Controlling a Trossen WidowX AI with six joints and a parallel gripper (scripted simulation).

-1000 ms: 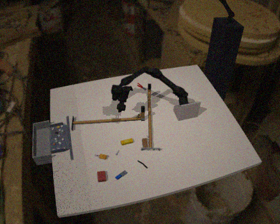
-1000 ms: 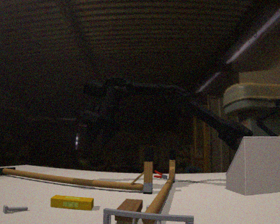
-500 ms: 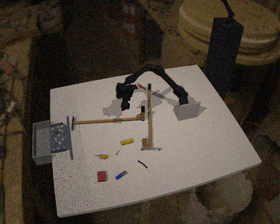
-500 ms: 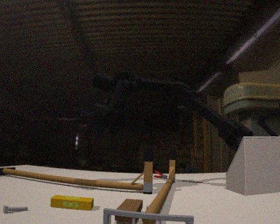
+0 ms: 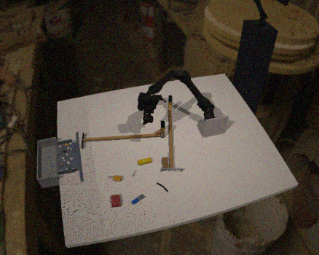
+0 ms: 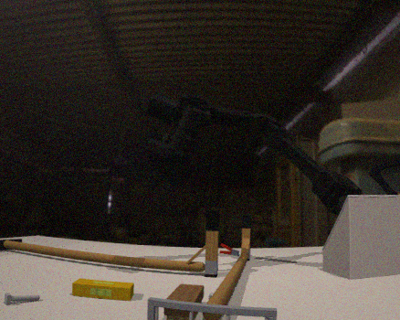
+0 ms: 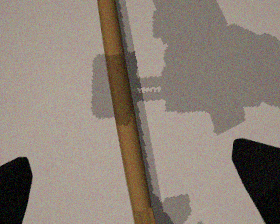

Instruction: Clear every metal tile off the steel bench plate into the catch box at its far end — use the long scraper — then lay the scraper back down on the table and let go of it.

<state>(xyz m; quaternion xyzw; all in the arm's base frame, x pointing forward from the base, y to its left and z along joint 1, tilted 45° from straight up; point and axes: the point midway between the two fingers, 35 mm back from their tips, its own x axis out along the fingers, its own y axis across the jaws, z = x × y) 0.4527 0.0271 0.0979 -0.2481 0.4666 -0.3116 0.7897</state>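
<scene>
Now: the long wooden scraper 180 mm behind my gripper tip, 120 mm below it and 40 mm to the left of it. Round my gripper tip: yellow block 220 mm to the left, 170 mm below, 50 mm ahead; brown block 270 mm to the left, 170 mm below, 70 mm behind; long scraper 150 mm ahead, 120 mm below, 30 mm to the right.
</scene>
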